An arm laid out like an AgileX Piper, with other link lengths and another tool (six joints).
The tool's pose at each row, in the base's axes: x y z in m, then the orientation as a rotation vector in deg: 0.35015 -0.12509 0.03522 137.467 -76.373 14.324; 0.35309 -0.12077 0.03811 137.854 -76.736 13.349; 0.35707 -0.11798 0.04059 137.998 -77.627 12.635; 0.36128 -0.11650 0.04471 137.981 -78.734 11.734; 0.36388 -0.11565 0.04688 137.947 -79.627 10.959; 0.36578 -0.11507 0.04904 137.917 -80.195 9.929; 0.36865 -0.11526 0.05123 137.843 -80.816 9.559; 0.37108 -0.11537 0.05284 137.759 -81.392 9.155; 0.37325 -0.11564 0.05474 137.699 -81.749 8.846; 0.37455 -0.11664 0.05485 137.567 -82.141 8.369
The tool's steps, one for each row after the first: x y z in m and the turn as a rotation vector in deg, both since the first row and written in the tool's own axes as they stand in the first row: -0.00082 -0.00384 -0.00450 0.022 -0.845 -0.009; -0.00004 -0.00793 -0.00803 0.122 -1.615 0.424; 0.00243 -0.01119 -0.01251 0.095 -2.499 1.013; 0.00388 -0.01327 -0.01492 0.047 -3.233 1.485; 0.00517 -0.01462 -0.01718 -0.193 -4.007 1.712; 0.00758 -0.01643 -0.01918 -0.194 -4.401 2.077; 0.00950 -0.01804 -0.02067 -0.227 -4.796 2.412; 0.01150 -0.01928 -0.02236 -0.275 -5.072 2.613; 0.01301 -0.01988 -0.02208 -0.430 -5.428 2.833
